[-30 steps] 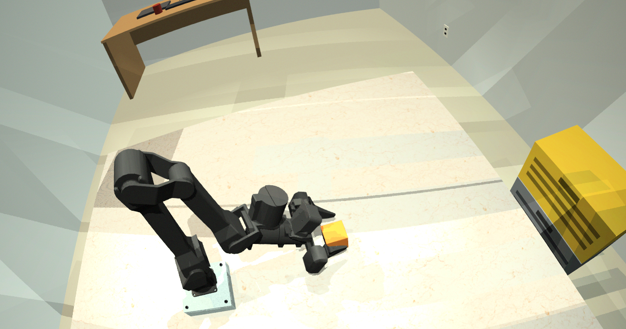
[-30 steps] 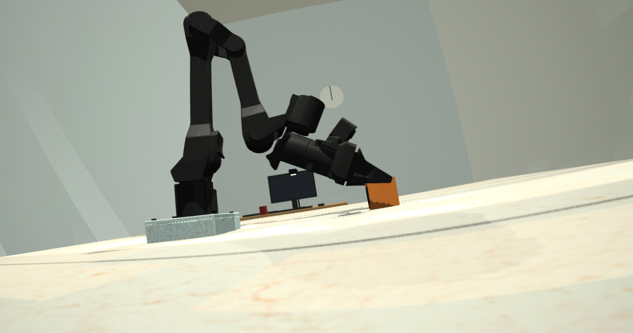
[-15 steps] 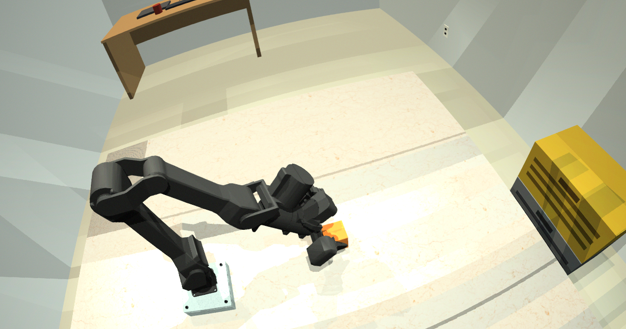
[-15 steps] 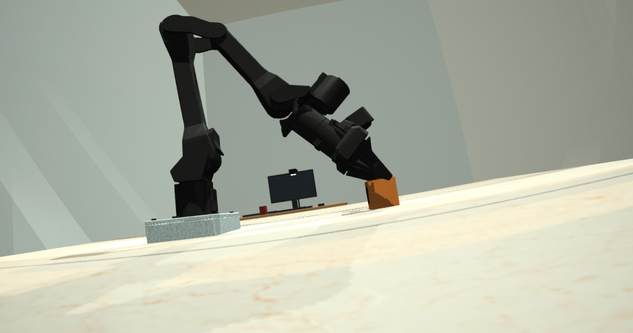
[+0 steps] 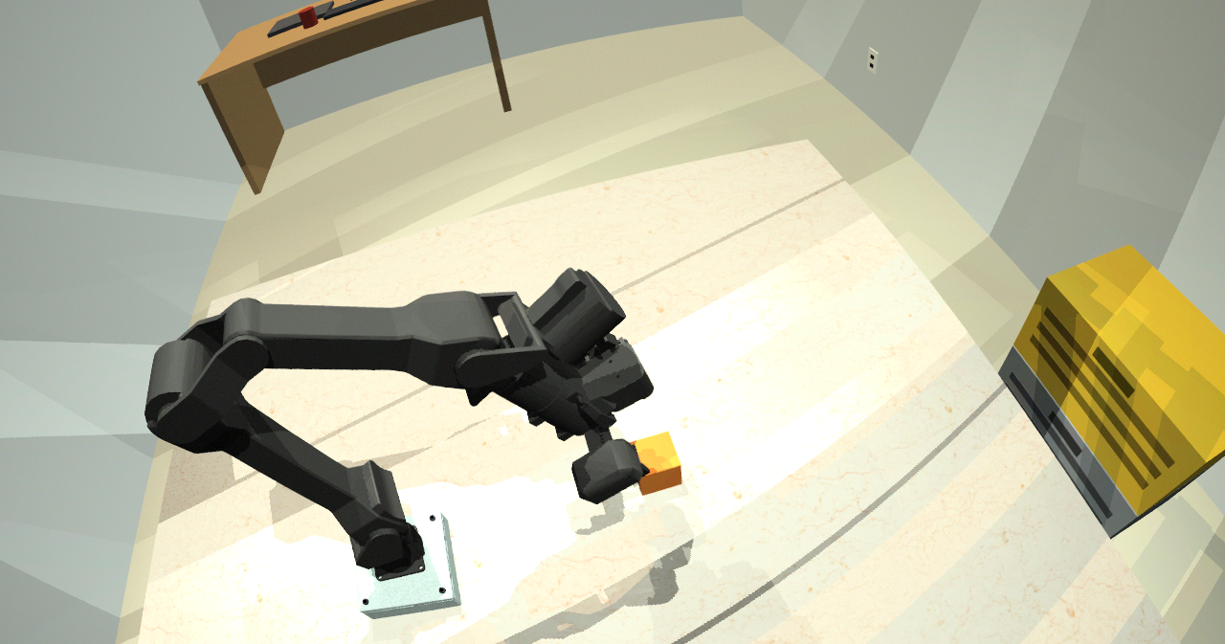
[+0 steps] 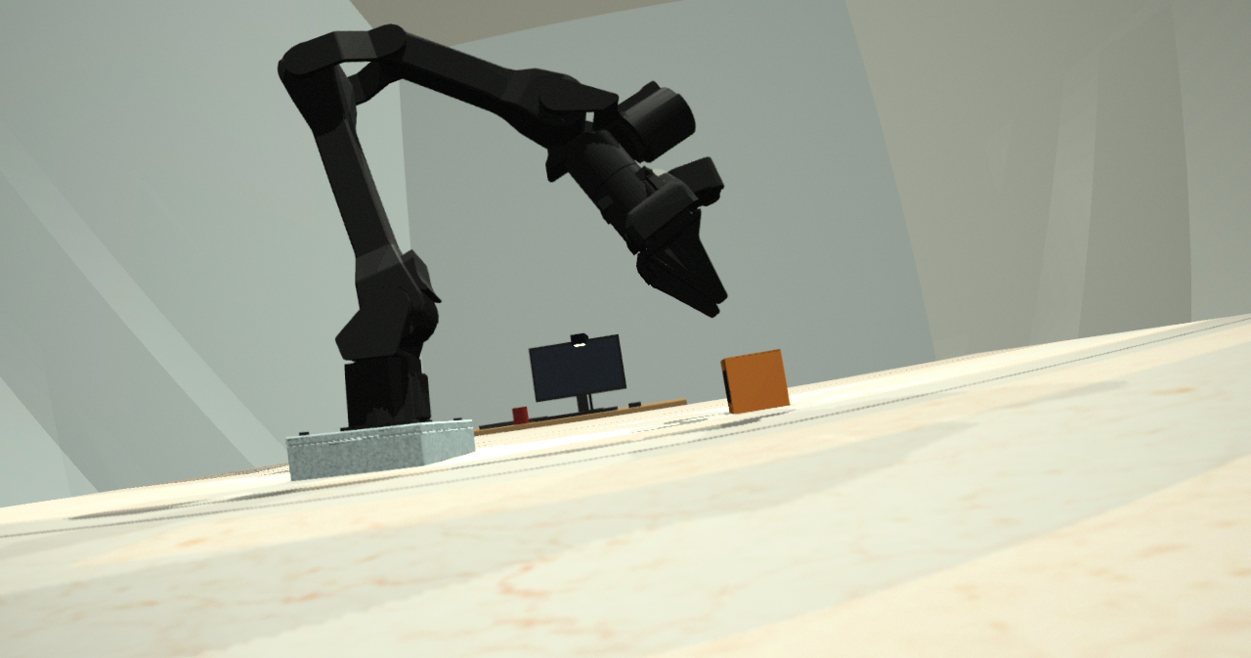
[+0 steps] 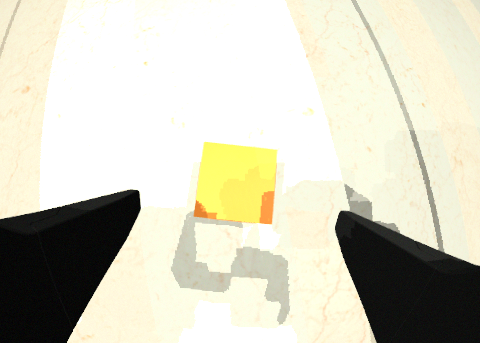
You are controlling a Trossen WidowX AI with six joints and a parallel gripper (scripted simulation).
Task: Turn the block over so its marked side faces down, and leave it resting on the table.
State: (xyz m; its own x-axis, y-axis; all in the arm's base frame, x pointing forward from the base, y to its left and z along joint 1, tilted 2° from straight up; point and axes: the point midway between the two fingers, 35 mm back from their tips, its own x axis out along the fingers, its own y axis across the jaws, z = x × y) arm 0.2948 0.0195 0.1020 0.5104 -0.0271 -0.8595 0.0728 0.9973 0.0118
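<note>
Now: gripper tip 1 cm short of the orange block and 7 cm above it.
</note>
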